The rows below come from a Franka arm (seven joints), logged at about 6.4 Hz.
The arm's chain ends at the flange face. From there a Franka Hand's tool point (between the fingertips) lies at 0.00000 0.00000 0.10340 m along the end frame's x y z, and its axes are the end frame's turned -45 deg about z.
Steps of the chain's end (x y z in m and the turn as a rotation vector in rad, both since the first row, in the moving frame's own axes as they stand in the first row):
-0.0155, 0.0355, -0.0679, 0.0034, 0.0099, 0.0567
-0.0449, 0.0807, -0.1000, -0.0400, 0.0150, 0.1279
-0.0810, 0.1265, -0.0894, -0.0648, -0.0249, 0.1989
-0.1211, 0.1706, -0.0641, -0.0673, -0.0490, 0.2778
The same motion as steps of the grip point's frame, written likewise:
-0.0351, 0.0146, -0.0679, -0.0046, 0.0094, 0.0567
-0.0909, 0.0292, -0.1001, -0.0389, -0.0177, 0.1279
-0.1535, 0.0344, -0.0896, -0.0282, -0.0634, 0.1989
-0.2148, 0.0351, -0.0645, -0.0129, -0.0822, 0.2778

